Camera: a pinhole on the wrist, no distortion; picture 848 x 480 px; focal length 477.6 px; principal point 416.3 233.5 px. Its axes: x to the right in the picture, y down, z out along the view. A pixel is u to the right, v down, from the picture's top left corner.
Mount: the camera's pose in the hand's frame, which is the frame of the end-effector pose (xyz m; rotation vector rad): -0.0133 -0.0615 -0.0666 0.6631 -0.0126 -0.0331
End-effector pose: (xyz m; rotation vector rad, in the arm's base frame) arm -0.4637 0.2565 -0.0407 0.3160 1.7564 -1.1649
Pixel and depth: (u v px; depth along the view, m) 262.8 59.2 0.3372
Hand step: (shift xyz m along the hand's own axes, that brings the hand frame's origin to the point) -0.1324 -0.3621 0.1232
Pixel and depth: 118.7 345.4 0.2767
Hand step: -0.1900 -0.1747 0.1912
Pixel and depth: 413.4 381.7 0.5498
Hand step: -0.0243 -0.2653 0.4717
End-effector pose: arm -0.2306 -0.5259 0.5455 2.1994 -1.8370 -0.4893
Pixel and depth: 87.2 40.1 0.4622
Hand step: -0.3469 -0.4822 0.1820
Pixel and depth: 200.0 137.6 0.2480
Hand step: -0.1324 -0.2494 0.0981
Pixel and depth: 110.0 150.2 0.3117
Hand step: -0.2215 -0.2891 0.1453
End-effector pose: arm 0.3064 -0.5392 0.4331 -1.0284 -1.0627 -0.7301
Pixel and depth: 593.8 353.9 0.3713
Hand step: 0.1188 -0.2210 0.2838
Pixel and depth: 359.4 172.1 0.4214
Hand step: -0.0743 -0.3617 0.2321
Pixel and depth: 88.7 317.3 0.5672
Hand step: -0.4121 -0.3186 0.4412
